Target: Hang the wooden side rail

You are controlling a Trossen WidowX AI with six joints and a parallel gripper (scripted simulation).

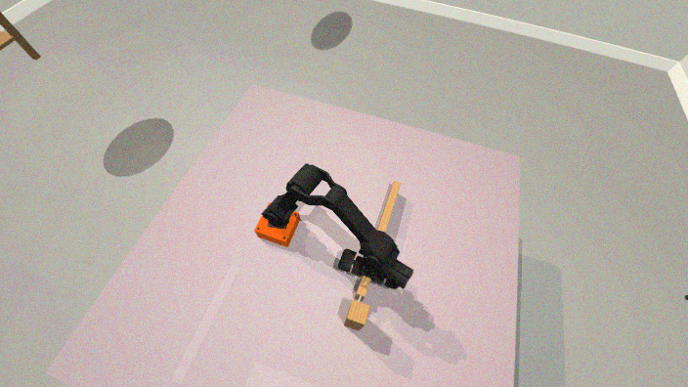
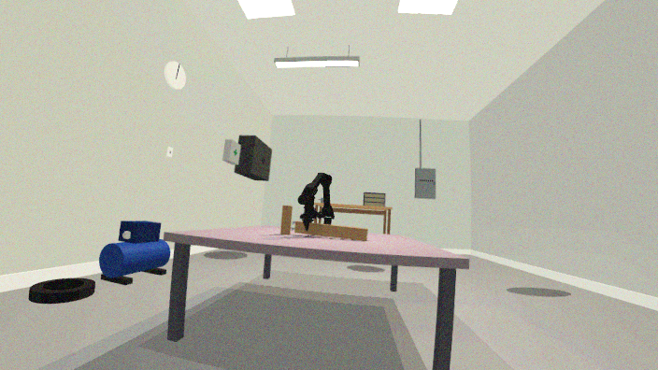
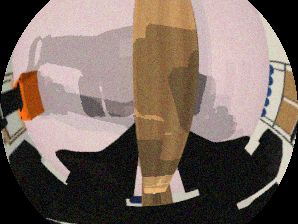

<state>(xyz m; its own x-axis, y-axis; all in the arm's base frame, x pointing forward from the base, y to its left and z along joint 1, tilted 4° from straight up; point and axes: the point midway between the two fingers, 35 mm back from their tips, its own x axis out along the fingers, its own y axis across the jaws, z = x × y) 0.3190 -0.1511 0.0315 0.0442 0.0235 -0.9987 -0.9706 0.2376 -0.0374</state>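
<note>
Right now my gripper tip is 130 mm to the left of the headboard post, 50 mm below it and 30 mm past it.
</note>
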